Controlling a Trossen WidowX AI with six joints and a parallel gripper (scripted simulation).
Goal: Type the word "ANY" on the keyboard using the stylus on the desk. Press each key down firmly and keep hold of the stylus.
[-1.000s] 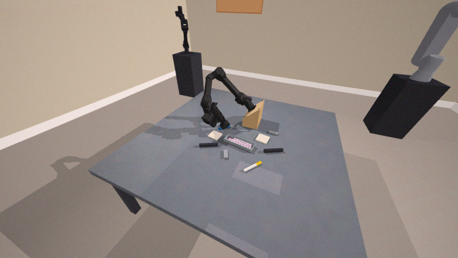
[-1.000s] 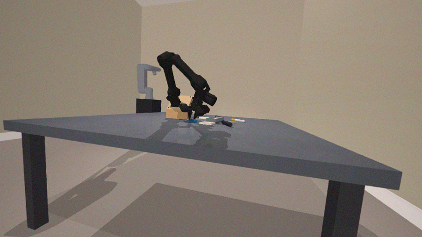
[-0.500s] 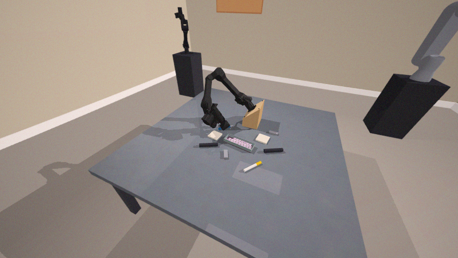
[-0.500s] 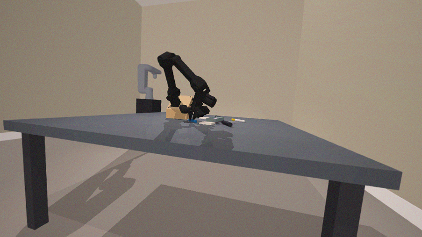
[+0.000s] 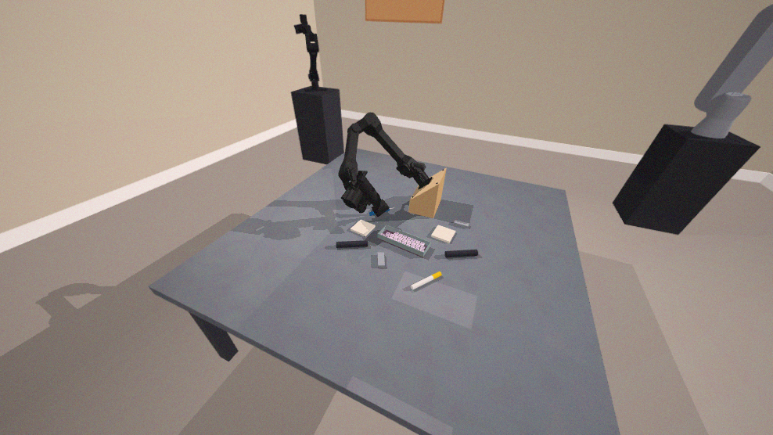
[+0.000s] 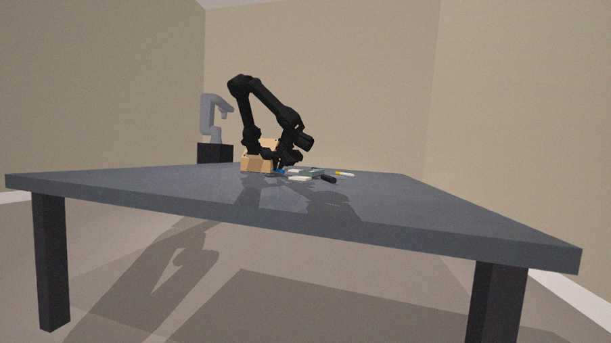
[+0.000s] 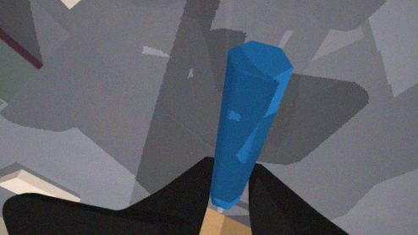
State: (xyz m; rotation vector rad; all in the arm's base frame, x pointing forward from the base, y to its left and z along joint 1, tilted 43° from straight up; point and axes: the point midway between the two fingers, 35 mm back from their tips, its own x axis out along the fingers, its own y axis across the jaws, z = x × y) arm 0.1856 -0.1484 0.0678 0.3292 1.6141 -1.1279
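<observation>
The n key lies 170 mm ahead of my gripper tip, 210 mm to the left of it and 10 mm below it. Also, from my gripper tip: yellow marker (290 mm ahead, 280 mm to the left, 20 mm below); blue hexagonal stylus (10 mm behind, 10 mm to the left); H key (160 mm ahead, 130 mm to the left, 10 mm below).
</observation>
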